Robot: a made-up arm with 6 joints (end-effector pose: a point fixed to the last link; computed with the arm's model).
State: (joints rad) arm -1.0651 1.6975 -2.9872 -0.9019 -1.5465 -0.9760
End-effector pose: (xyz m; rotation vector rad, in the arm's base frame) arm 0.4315 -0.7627 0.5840 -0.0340 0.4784 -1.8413
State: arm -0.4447 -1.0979 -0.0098 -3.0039 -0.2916 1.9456
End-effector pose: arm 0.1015 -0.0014 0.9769 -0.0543 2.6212 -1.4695
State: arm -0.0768 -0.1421 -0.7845 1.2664 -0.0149 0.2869
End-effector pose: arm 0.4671 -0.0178 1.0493 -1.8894 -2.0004 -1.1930
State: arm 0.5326 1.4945 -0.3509 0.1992 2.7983 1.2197
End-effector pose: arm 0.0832 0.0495 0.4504 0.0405 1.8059 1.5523
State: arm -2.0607 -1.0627 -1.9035 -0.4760 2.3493 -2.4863
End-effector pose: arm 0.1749 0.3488 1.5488 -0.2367 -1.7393 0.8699
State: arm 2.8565 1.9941 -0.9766 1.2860 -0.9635 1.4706
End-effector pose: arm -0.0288 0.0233 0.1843 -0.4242 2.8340 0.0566
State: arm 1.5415 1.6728 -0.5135 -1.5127 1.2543 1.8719
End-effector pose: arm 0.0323 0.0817 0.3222 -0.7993 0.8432 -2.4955
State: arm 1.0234 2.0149 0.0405 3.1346 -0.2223 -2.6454
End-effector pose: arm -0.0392 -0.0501 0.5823 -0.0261 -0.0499 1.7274
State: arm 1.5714 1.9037 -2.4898 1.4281 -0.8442 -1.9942
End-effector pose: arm 0.0019 0.7376 0.2085 -1.0429 1.6548 -1.1703
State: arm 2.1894 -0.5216 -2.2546 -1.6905 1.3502 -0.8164
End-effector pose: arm 0.0771 -0.0444 1.6931 -0.3439 1.3630 -0.8517
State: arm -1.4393 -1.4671 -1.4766 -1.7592 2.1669 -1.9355
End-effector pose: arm -0.0625 0.4877 1.3928 -1.0497 -0.9225 0.4691
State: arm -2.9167 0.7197 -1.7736 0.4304 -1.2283 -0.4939
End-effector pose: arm -0.7578 -0.1639 0.9125 -1.9885 0.9757 1.8982
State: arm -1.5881 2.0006 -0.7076 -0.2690 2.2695 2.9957
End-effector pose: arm 0.0002 0.0647 0.2753 -0.0761 0.3842 1.7475
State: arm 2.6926 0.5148 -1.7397 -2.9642 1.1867 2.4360
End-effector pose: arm -0.6962 0.3429 1.0795 -1.1996 1.0288 1.5647
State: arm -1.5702 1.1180 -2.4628 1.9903 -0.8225 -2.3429
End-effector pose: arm 0.0393 -0.8905 0.8810 -2.2737 -0.8678 1.0107
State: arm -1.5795 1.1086 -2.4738 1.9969 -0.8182 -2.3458
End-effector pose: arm 0.0309 -0.8895 0.8947 -2.2955 -0.8567 1.0156
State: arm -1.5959 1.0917 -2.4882 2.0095 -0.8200 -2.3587
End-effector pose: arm 0.0162 -0.8870 0.9168 -2.3195 -0.8327 1.0195
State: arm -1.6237 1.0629 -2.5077 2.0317 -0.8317 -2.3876
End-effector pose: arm -0.0085 -0.8812 0.9521 -2.3460 -0.7886 1.0209
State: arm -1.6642 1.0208 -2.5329 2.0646 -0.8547 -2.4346
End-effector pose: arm -0.0435 -0.8692 1.0017 -2.3738 -0.7233 1.0185
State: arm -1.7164 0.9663 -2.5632 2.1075 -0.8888 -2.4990
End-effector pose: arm -0.0867 -0.8477 1.0640 -2.4006 -0.6414 1.0110
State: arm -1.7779 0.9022 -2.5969 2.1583 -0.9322 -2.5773
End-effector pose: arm -0.1338 -0.8143 1.1347 -2.4240 -0.5507 0.9973
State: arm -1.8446 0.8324 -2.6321 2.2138 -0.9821 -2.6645
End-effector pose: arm -0.1790 -0.7690 1.2083 -2.4424 -0.4612 0.9787
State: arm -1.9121 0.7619 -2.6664 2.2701 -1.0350 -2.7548
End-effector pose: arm -0.2172 -0.7149 1.2788 -2.4547 -0.3818 0.9576
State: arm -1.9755 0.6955 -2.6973 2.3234 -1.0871 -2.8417
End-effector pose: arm -0.2451 -0.6577 1.3409 -2.4612 -0.3184 0.9366
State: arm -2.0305 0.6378 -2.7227 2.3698 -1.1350 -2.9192
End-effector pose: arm -0.2626 -0.6042 1.3912 -2.4622 -0.2729 0.9175
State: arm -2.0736 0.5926 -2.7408 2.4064 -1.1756 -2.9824
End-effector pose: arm -0.2718 -0.5608 1.4277 -2.4585 -0.2447 0.9001
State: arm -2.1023 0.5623 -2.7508 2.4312 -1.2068 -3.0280
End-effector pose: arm -0.2759 -0.5316 1.4504 -2.4513 -0.2317 0.8837
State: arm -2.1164 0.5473 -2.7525 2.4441 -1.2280 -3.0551
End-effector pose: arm -0.2777 -0.5179 1.4604 -2.4416 -0.2306 0.8668
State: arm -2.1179 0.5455 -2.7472 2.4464 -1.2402 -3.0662
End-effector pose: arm -0.2787 -0.5180 1.4600 -2.4298 -0.2378 0.8494
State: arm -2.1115 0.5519 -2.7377 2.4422 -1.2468 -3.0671
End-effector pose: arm -0.2792 -0.5266 1.4532 -2.4167 -0.2496 0.8321
